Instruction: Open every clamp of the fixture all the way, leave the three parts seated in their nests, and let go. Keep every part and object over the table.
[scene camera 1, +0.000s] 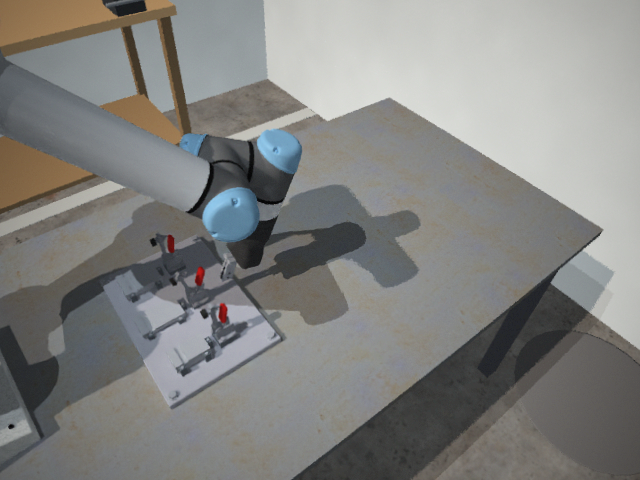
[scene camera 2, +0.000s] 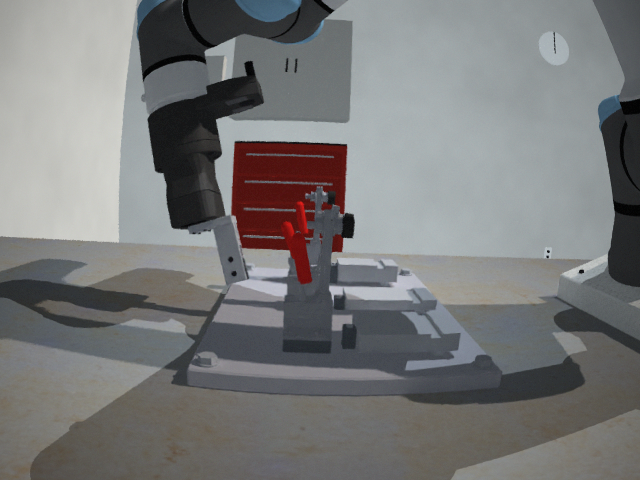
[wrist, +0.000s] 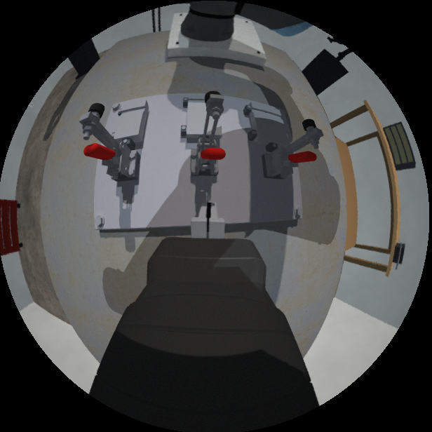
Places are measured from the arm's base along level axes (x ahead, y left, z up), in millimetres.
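Where they show: gripper, fingertip midpoint: (scene camera 1: 225, 277) (scene camera 2: 238, 281).
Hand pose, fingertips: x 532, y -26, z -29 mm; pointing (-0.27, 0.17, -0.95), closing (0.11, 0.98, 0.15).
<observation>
After its pixels a point has its place.
The fixture plate (scene camera 1: 258, 333) {y -168, x 515, z -52 mm} (scene camera 2: 310, 381) {y 151, x 470, z -55 mm} (wrist: 160, 205) carries three clamps with red handles. In the wrist view, the left clamp (wrist: 102, 137), middle clamp (wrist: 213, 122) and right clamp (wrist: 295, 145) have their arms swung up, black tips off the parts. The left part (wrist: 129, 122), middle part (wrist: 196, 120) and right part (wrist: 267, 112) lie in their nests; fine seating is hard to judge. My gripper (scene camera 1: 226, 272) {y -26, x 532, z -29 mm} (scene camera 2: 240, 279) {y -26, x 532, z -29 mm} (wrist: 208, 211) is shut and empty, low at the plate's edge on the handle side, in line with the middle clamp and apart from its handle.
The plate lies on the table (scene camera 1: 413, 330) {y -350, x 765, z -67 mm} (scene camera 2: 129, 428) {y 218, x 586, z -67 mm}. The robot's base (scene camera 2: 584, 281) {y -46, x 101, z -32 mm} (wrist: 175, 47) stands beyond the nests. A wooden shelf unit (scene camera 1: 175, 77) (wrist: 392, 200) stands off the table. Bolt heads stick up at the plate corners.
</observation>
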